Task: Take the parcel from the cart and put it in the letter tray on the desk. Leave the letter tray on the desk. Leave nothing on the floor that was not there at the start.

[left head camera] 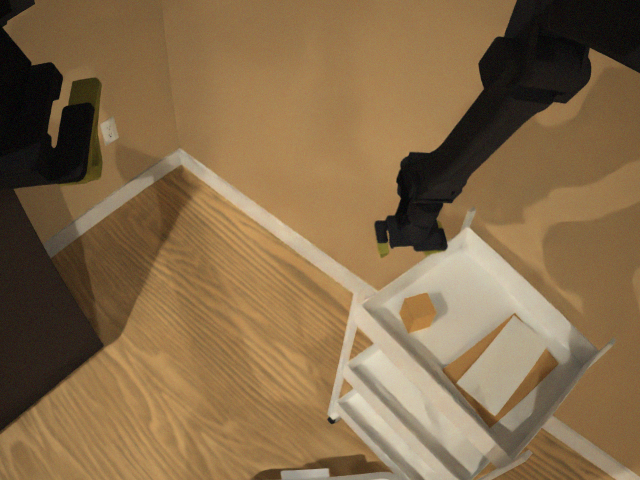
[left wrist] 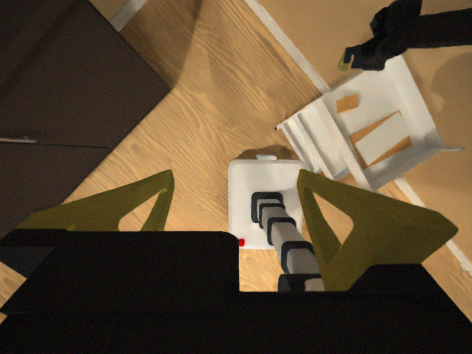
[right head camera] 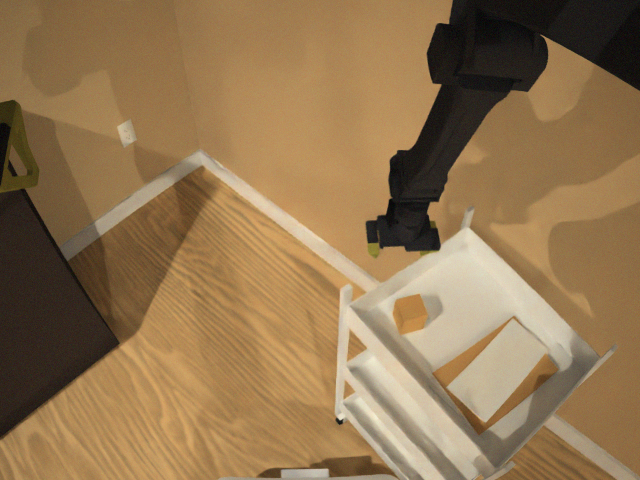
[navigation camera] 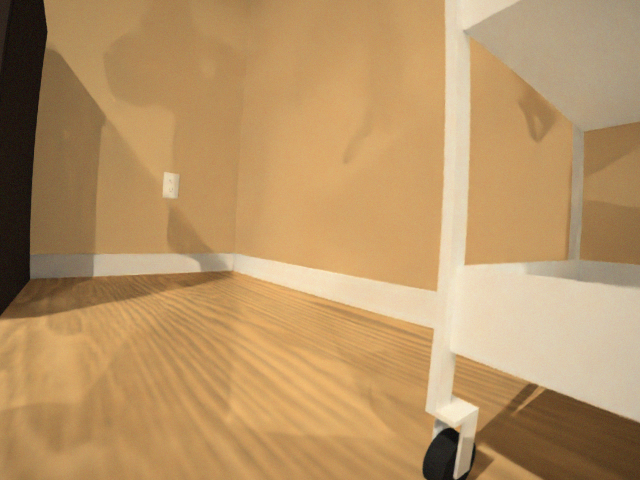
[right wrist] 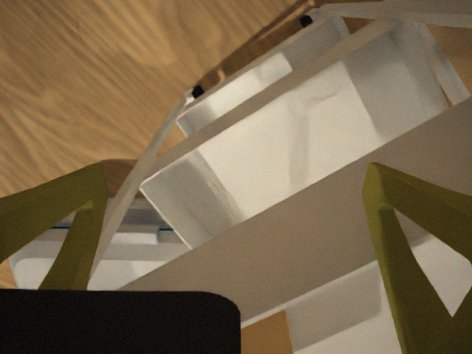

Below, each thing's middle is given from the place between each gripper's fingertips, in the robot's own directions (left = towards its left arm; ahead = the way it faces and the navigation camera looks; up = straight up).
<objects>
My right gripper is now 130 mm past the brown parcel [right head camera: 409,313], 10 mm to the left of it and 20 mm above it.
My left hand is 590 mm above the brown parcel, 450 mm to the left of it and 220 mm short of it.
</objects>
